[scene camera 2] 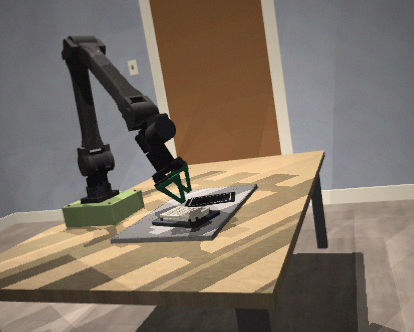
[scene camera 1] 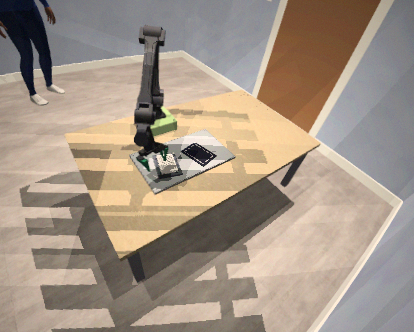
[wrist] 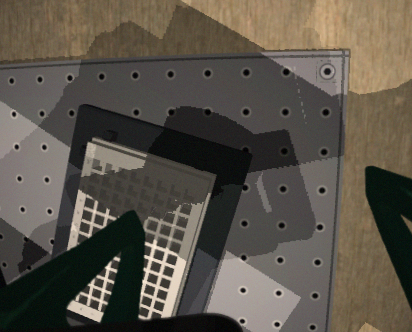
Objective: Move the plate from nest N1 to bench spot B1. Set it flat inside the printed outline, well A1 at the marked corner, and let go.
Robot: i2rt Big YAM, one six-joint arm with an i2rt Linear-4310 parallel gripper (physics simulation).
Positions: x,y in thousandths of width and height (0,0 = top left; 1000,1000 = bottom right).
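Observation:
My gripper (scene camera 2: 450,595) (wrist: 601,610) is open, and it holds nothing. I can also see the rows of small holes (scene camera 1: 458,505), and the wrist view has the holes too (wrist: 671,788).

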